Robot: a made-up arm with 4 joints.
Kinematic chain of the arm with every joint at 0, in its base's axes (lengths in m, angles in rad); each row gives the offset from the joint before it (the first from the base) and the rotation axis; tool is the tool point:
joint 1: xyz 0 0 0.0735 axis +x
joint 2: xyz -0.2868 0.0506 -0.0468 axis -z
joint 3: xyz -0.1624 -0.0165 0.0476 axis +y
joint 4: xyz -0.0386 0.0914 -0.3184 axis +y
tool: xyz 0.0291 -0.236 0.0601
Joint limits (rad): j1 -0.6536..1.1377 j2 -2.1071..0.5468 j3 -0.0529..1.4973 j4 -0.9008..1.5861
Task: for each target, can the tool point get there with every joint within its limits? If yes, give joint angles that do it. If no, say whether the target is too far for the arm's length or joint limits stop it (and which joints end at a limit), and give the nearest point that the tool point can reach.
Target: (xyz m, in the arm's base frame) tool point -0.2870 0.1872 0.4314
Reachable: no: joint limits stop it (at a limit: joint 1, joint 3, joint 4) | nearest point -0.2876 -0.2906 0.3582 | short by 0.483 m
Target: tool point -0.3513 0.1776 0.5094
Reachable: no: joint limits stop it (at a limit: joint 1, joint 3, joint 4) | nearest point -0.4442 -0.2683 0.3411 | short by 0.486 m
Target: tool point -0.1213 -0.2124 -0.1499
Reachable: yes | joints -0.3990 -1.5981 0.0785 0.6544
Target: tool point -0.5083 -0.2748 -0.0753
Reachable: yes | joints -0.2179 -0.4522 0.6553 0.1061
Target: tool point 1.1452 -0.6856 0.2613
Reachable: no: too far | nearest point 0.1114 -0.2965 0.1547 | short by 1.110 m
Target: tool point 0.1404 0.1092 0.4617
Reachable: no: joint limits stop it (at a limit: joint 1, joint 2, joint 3, joint 4) | nearest point 0.0688 -0.1545 0.2539 | short by 0.343 m
